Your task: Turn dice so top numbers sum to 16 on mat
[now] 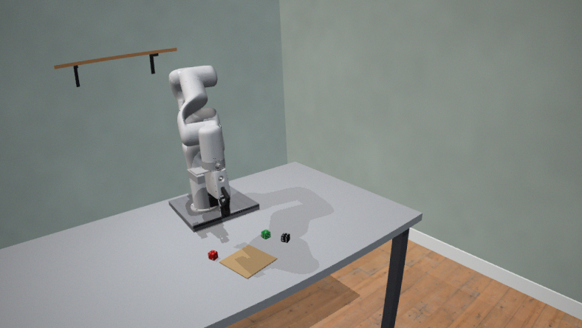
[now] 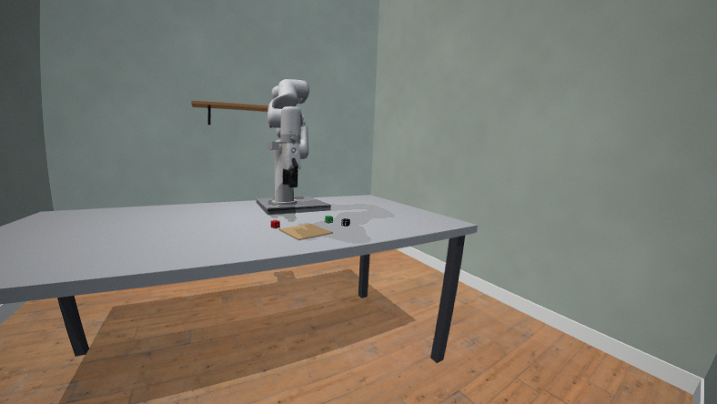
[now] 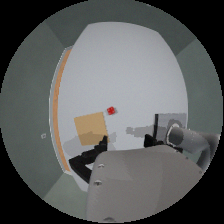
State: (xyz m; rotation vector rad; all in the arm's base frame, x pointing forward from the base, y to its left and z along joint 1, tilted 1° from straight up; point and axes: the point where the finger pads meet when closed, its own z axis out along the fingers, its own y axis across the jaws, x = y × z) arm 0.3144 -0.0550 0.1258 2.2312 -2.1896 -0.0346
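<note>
My gripper is now 30 mm short of the green die, 150 mm to the right of it and 150 mm above it. Round my hand: black die: 100 mm ahead, 200 mm to the left, 150 mm below; tan mat: 120 mm ahead, 20 mm to the left, 160 mm below; red die: 40 mm ahead, 70 mm to the right, 150 mm below.
</note>
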